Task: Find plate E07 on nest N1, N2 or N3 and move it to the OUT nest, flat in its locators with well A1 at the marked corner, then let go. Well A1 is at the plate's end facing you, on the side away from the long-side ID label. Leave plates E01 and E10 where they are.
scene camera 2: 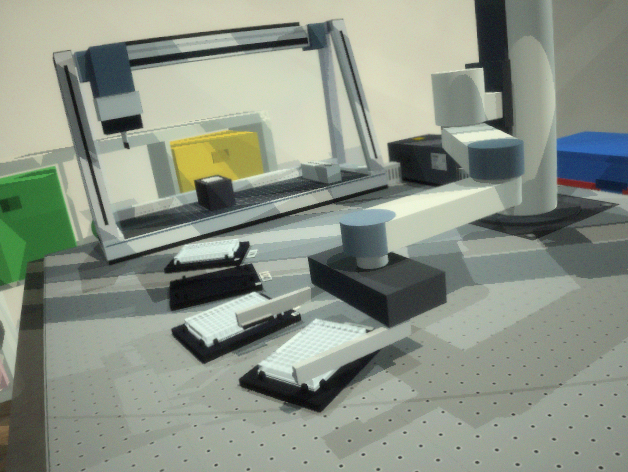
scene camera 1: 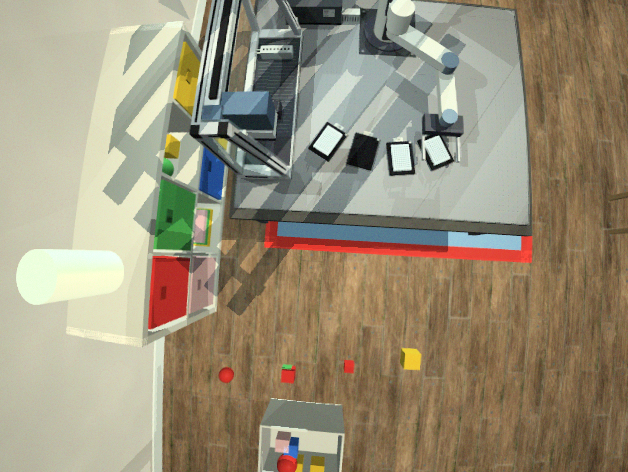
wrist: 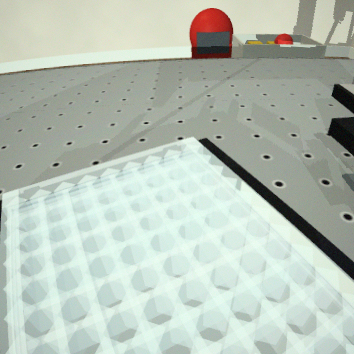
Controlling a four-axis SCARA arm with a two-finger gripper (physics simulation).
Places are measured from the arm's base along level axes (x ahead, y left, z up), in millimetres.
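Pixels of known places: gripper, fingertip midpoint: [scene camera 2: 262, 344] [scene camera 1: 440, 160] [wrist: 154, 73]; arm's base, link origin: [scene camera 2: 522, 214].
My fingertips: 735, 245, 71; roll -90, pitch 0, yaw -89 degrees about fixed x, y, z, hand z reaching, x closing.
Note:
For each thing: its top centre in the pictures, then the offset to it from my fingertips, as dx, dy, dz. "spot": a spot on its surface instead.
- white well plate, top centre: [wrist: 167, 284] [scene camera 2: 314, 346] [scene camera 1: 437, 149] -67, -5, -32
- rightmost black nest, top centre: [wrist: 169, 294] [scene camera 2: 315, 349] [scene camera 1: 436, 149] -67, -5, -36
- second white plate, top centre: [scene camera 2: 232, 312] [scene camera 1: 401, 156] -18, -177, -32
- third white plate, top centre: [scene camera 2: 206, 248] [scene camera 1: 327, 139] -84, -530, -32
- empty black nest, top centre: [scene camera 2: 212, 277] [scene camera 1: 363, 150] -42, -358, -36
- gantry frame, surface spot: [scene camera 2: 243, 218] spot: -232, -694, -33
- dark block, surface spot: [scene camera 2: 214, 192] spot: -189, -759, +37
A white well plate [scene camera 1: 437, 150] [scene camera 2: 304, 350] [wrist: 150, 250] lies on the rightmost black nest [scene camera 2: 319, 400] [wrist: 280, 206]. My gripper [scene camera 1: 441, 159] [scene camera 2: 267, 347] is open above this plate, with one finger along each side and nothing between them. A second white plate [scene camera 1: 401, 156] [scene camera 2: 218, 320] lies on the nest just left of it in scene camera 1. A third white plate [scene camera 1: 328, 140] [scene camera 2: 208, 252] lies on the leftmost nest. Between these two stands an empty black nest [scene camera 1: 362, 151] [scene camera 2: 218, 288]. Plate IDs, nest names and the marked corner are not legible.
A gantry frame [scene camera 1: 296, 101] [scene camera 2: 243, 218] stands left of the nests, with a dark block [scene camera 2: 214, 192] on its deck. The arm's column [scene camera 2: 530, 126] stands at the back. The left finger passes over the second plate's nest side in scene camera 2.

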